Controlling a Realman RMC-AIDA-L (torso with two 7-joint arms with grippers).
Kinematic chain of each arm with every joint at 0, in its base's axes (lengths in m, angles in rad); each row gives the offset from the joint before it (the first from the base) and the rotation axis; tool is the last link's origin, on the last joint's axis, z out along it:
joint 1: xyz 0 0 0.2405 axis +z
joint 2: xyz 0 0 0 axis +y
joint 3: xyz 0 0 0.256 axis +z
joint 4: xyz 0 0 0 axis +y
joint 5: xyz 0 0 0.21 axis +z
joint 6: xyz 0 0 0 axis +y
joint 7: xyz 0 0 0.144 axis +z
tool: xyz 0 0 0
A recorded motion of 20 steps. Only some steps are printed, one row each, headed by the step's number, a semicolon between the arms.
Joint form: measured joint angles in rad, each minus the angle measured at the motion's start. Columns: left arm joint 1, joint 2, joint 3, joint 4, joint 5, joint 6, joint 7; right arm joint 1, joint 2, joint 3, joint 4, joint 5, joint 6, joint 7.
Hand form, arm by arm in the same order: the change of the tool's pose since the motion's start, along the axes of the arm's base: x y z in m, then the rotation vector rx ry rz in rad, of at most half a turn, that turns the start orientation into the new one. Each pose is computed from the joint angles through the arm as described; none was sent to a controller.
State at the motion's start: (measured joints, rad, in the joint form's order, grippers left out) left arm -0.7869 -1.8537 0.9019 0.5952 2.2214 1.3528 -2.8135; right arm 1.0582 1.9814 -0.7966 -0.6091 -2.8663 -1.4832 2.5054
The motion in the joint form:
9: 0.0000 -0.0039 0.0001 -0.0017 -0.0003 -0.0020 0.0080; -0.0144 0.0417 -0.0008 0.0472 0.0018 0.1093 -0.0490
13: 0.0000 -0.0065 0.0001 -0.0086 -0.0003 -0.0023 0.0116; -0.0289 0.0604 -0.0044 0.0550 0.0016 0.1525 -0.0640
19: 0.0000 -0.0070 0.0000 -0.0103 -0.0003 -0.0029 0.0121; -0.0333 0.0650 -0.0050 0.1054 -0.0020 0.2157 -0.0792
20: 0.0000 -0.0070 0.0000 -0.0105 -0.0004 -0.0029 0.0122; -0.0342 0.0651 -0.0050 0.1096 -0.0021 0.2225 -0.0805
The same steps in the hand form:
9: 0.0002 -0.0005 -0.0020 -0.0022 -0.0003 -0.0062; 0.0081 -0.0031 -0.0259 0.0057 0.0099 0.0450
13: -0.0005 -0.0016 -0.0044 -0.0080 -0.0028 -0.0044; 0.0132 -0.0054 -0.0352 0.0148 0.0104 0.0583
19: -0.0007 -0.0018 -0.0049 -0.0088 -0.0034 -0.0036; 0.0221 -0.0072 -0.0447 0.0220 0.0029 0.0617
20: -0.0007 -0.0019 -0.0049 -0.0089 -0.0035 -0.0035; 0.0231 -0.0072 -0.0453 0.0242 0.0021 0.0621

